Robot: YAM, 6 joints.
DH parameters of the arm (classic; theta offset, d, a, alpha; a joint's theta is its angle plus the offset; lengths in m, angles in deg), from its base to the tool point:
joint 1: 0 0.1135 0.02 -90
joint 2: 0 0 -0.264 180
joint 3: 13.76 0 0.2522 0
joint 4: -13.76 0 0.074 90
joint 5: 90 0 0 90
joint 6: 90 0.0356 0 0
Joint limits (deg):
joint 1: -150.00..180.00
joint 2: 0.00..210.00
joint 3: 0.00..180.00
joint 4: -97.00..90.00
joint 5: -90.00..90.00
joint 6: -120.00..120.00
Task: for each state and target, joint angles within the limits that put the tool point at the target. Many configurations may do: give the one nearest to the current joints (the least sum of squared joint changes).
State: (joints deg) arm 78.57 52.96 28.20 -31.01 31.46 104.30
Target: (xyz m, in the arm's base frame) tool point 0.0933 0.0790 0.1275
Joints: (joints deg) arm 50.59 52.23 15.88 -37.07 38.03 104.30
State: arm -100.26 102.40 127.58 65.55 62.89 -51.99
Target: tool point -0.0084 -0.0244 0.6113
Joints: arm -73.41 61.10 91.19 90.00 24.95 -51.99
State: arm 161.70 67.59 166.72 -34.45 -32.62 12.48
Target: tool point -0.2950 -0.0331 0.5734
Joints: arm 180.00 99.03 139.71 -44.63 -68.40 12.48
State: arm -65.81 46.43 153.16 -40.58 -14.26 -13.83
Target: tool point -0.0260 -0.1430 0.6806
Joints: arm -101.54 84.56 147.50 -30.41 -5.04 -13.83
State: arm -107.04 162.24 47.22 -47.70 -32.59 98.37
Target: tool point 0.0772 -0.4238 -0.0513
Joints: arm -82.29 152.50 92.21 -28.25 -33.44 98.37
